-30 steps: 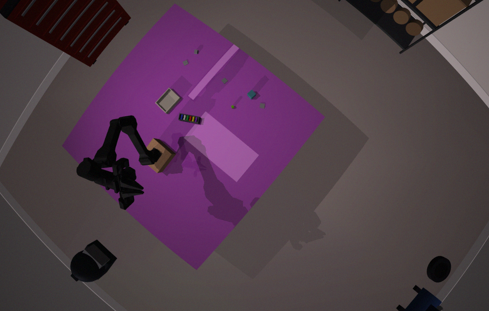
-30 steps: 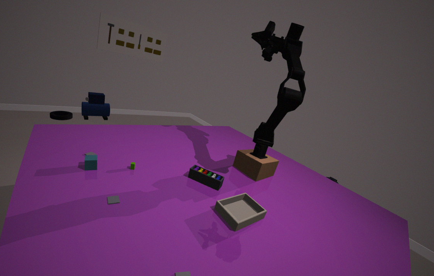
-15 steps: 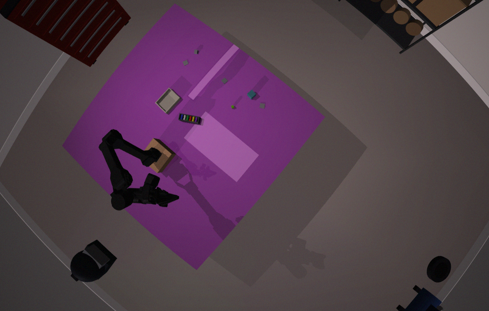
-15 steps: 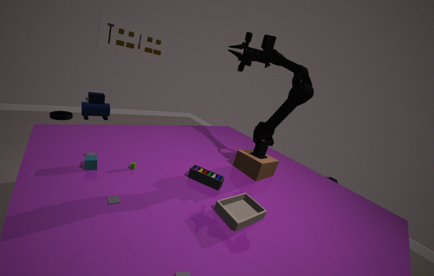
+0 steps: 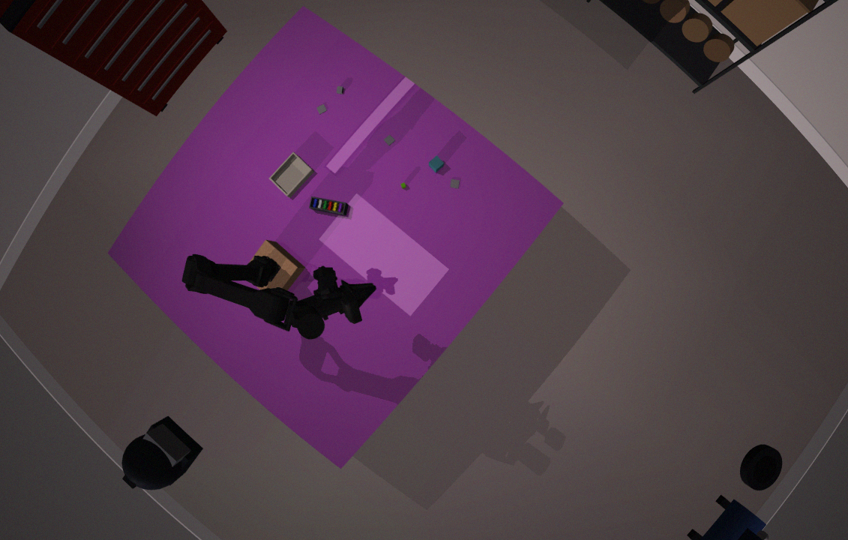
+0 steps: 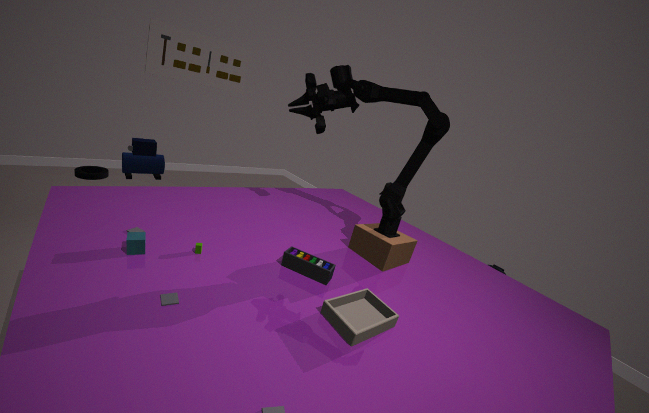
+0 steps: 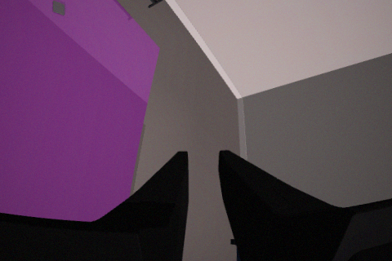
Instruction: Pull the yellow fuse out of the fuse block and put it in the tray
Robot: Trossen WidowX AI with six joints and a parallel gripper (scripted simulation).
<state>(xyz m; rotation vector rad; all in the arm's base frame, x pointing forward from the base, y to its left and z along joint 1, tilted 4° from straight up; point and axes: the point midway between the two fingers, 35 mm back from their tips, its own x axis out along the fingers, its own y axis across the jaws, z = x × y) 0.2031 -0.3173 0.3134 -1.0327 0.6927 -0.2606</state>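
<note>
The yellow fuse is 9 cm ahead of my gripper tip, 31 cm to the left of it and 35 cm below it. The rest, counted from my gripper tip: grey tray: 8 cm ahead, 52 cm to the left, 37 cm below; then teal cube: 43 cm ahead, 12 cm to the left, 36 cm below; then small green cube: 30 cm ahead, 17 cm to the left, 37 cm below.
</note>
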